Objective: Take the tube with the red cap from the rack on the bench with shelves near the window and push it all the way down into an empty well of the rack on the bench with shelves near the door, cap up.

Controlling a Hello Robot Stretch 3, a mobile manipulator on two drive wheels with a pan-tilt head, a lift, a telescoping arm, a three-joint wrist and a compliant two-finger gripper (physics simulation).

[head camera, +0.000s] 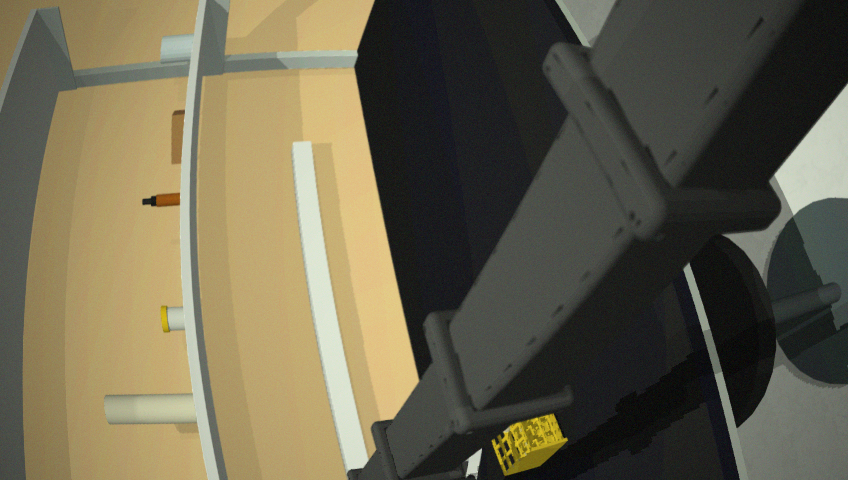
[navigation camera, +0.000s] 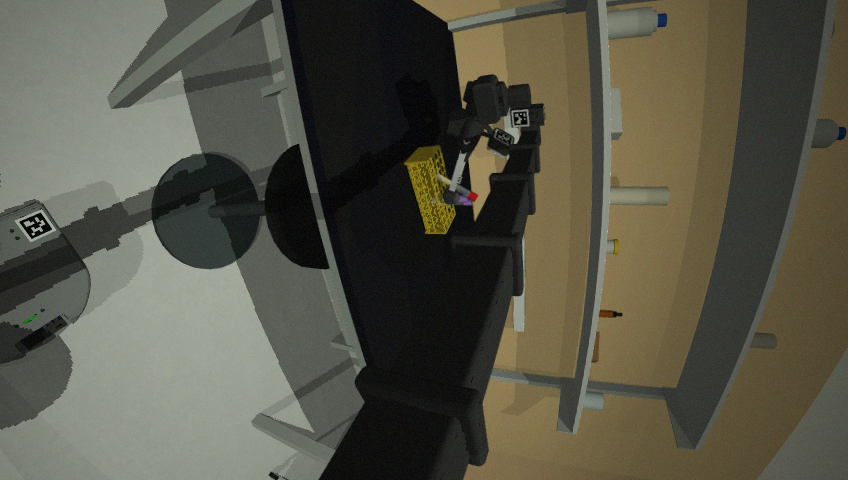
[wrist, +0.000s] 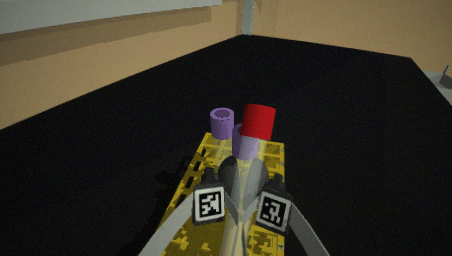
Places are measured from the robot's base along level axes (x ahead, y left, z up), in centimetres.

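Pixels of known places: gripper, between the fingertips: [navigation camera: 449, 201] [wrist: 242, 174].
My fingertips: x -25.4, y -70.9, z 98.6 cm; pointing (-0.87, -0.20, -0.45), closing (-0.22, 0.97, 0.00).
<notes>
For each thing: its top centre in the pictures, then the offset to it from my fingertips. "spot": a spot on its surface instead. Level surfaces: height alone.
- tube with the red cap, a spot on its surface: [wrist: 258, 121] [navigation camera: 474, 193] spot: dy +1.1, dx +2.2, dz +6.7 cm
- yellow rack, centre of its top: [wrist: 226, 209] [head camera: 493, 404] [navigation camera: 443, 190] dy -0.5, dx +2.7, dz -1.5 cm
- black bench, height of its surface: dz -7.2 cm
The tube with the red cap [navigation camera: 472, 196] [wrist: 258, 121] leans at an angle, cap end up, over a yellow rack [head camera: 534, 459] [navigation camera: 423, 190] [wrist: 180, 241] on the black bench top. My gripper [navigation camera: 453, 195] [wrist: 242, 174] is shut on this tube, with the fingertips on its clear body below the cap. Whether the tube's lower end is inside a well or above the rack cannot be told. Two purple-capped tubes stand in the rack at its far end: one purple cap [wrist: 221, 124] on the left, another purple cap [wrist: 245, 145] partly behind the red one. The head camera does not show my fingertips.
My long arm [head camera: 535, 237] [navigation camera: 428, 350] reaches over the black bench [head camera: 428, 148] [navigation camera: 357, 89] [wrist: 150, 110]. Shelves [head camera: 190, 237] [navigation camera: 595, 178] with bottles and small items run along the wall. A round dark stool [head camera: 815, 285] [navigation camera: 205, 237] stands at the bench's front edge.
</notes>
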